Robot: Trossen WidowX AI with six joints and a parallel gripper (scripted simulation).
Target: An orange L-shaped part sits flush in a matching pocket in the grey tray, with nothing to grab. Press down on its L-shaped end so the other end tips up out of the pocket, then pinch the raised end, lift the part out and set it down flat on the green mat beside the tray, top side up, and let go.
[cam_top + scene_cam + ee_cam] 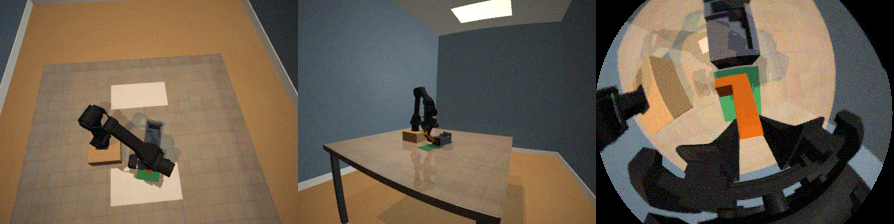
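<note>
The orange L-shaped part lies 30 mm to the left of my gripper tip, 30 mm below it and 10 mm behind it. Also, from my gripper tip: green mat (120 mm below, 20 mm to the left).
</note>
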